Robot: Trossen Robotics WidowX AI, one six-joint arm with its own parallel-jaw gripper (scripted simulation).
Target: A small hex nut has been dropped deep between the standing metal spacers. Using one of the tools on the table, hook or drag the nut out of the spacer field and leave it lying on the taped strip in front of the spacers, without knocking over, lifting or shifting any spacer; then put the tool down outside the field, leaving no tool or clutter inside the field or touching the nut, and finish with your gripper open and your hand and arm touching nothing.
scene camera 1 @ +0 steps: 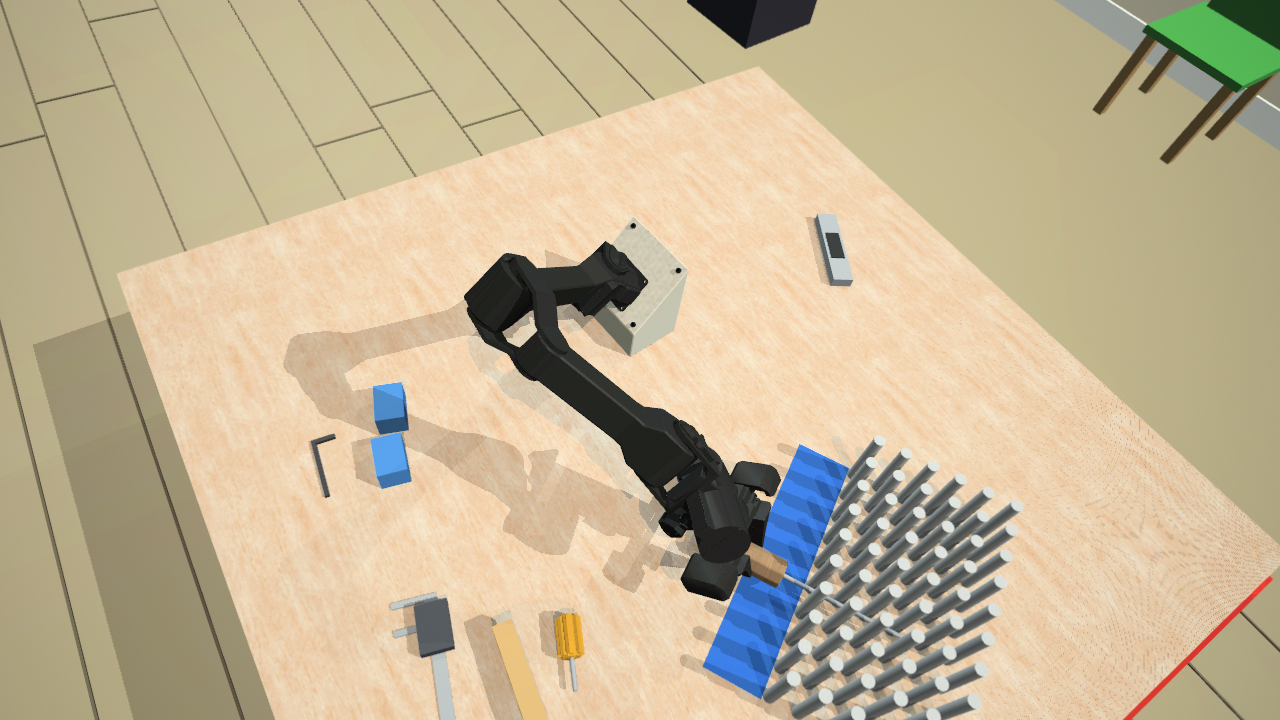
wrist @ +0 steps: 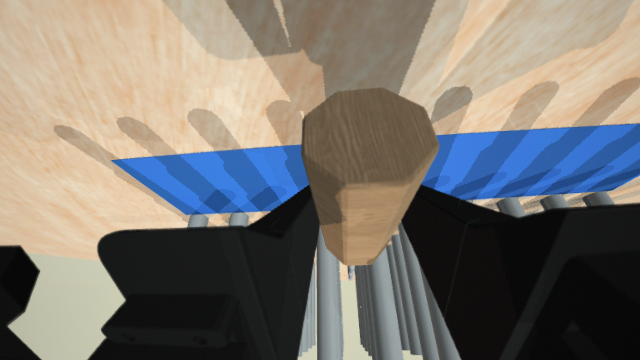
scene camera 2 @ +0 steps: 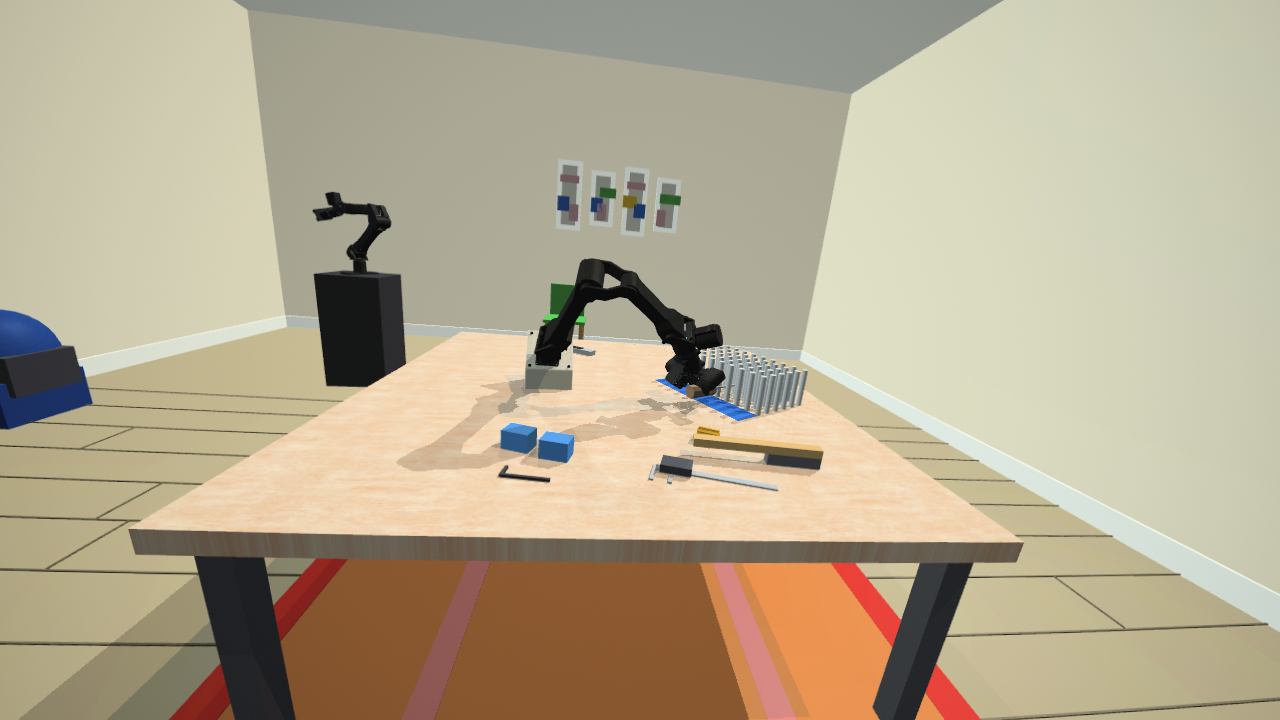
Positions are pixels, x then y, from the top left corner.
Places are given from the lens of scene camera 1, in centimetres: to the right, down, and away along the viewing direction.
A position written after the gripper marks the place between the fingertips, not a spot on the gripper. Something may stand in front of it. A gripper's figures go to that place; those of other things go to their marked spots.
gripper (scene camera 1: pixel 753 562): 15, 27, 98
grey remote-like bar (scene camera 1: pixel 839 272): 35, -15, 131
yellow-handled screwdriver (scene camera 1: pixel 570 645): -8, 34, 90
blue taped strip (scene camera 1: pixel 746 646): 14, 37, 95
The marked spots on the grey remote-like bar and the yellow-handled screwdriver are 78 cm apart.
